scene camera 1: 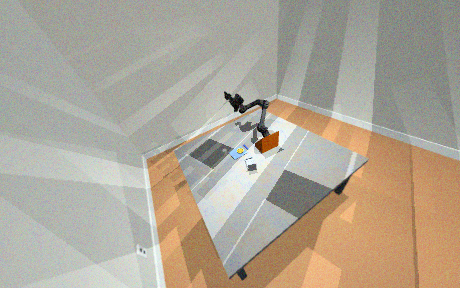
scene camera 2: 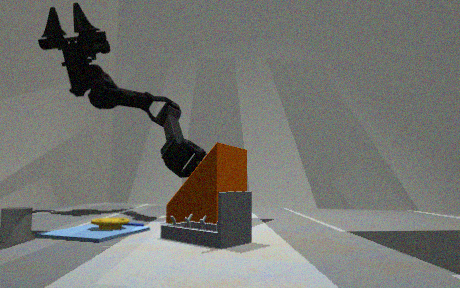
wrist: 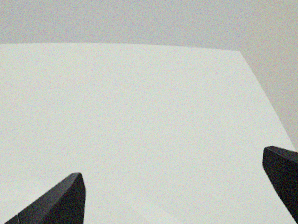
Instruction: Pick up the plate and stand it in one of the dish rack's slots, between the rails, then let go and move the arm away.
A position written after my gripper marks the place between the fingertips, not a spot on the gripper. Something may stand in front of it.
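My gripper [wrist: 176, 170] is open and it holds nothing. There's a dish rack [scene camera 2: 234, 226] here, though the dish rack is out of frame in the wrist view. There's a blue mat [scene camera 2: 88, 233] as well.
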